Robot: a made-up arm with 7 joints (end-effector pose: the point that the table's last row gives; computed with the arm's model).
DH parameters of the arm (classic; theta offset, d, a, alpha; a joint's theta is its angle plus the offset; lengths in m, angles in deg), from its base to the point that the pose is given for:
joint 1: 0 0.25 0 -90
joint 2: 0 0 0 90
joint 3: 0 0.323 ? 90
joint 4: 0 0 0.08 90
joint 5: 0 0.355 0 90
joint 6: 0 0 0.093 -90
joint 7: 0 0.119 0 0
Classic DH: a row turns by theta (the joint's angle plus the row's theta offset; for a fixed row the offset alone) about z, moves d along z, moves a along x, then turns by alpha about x.
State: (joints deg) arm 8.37 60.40 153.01 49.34 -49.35 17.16 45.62
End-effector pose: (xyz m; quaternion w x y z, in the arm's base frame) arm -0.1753 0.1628 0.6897 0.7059 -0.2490 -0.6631 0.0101
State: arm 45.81 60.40 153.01 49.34 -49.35 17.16 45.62
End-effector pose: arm -0.2382 0.0227 0.6897 0.6653 -0.0230 -0.7079 0.2361
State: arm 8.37 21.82 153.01 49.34 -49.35 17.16 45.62
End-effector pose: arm -0.4143 0.1277 0.5004 0.4615 -0.2044 -0.8570 -0.1038
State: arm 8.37 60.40 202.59 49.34 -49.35 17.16 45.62
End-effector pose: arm -0.1062 -0.2444 0.6738 0.7637 0.1664 -0.6197 -0.0706
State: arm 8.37 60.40 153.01 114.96 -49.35 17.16 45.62
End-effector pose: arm 0.3226 0.2132 0.9224 0.9363 -0.3109 -0.1549 -0.0522
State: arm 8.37 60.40 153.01 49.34 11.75 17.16 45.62
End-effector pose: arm -0.1648 0.2162 0.6848 0.5580 -0.4614 -0.5247 0.4477
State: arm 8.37 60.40 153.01 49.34 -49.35 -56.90 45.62
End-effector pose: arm -0.0166 0.0853 0.7331 0.9500 0.1008 -0.2277 0.1885
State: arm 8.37 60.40 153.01 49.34 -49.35 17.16 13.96
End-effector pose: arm -0.1753 0.1628 0.6897 0.6818 -0.0587 -0.7058 -0.1829
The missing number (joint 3, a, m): 0.04
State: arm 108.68 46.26 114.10 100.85 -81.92 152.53 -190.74
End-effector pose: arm -0.4258 0.1864 0.5560 0.2622 -0.9205 -0.0985 -0.2723
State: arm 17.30 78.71 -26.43 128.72 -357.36 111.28 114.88
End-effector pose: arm 0.6047 0.0122 0.0057 0.5116 0.4373 -0.7367 -0.0650
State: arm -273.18 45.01 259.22 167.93 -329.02 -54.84 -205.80
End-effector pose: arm -0.0794 0.4631 0.7913 0.9265 -0.1847 -0.3259 0.0356
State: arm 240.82 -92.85 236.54 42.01 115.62 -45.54 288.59
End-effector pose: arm -0.1326 0.1231 -0.0309 0.2739 0.7604 0.4877 -0.3301
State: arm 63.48 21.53 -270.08 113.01 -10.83 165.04 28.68
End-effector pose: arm -0.1930 0.2806 0.6051 0.4444 0.4028 0.7941 -0.0982
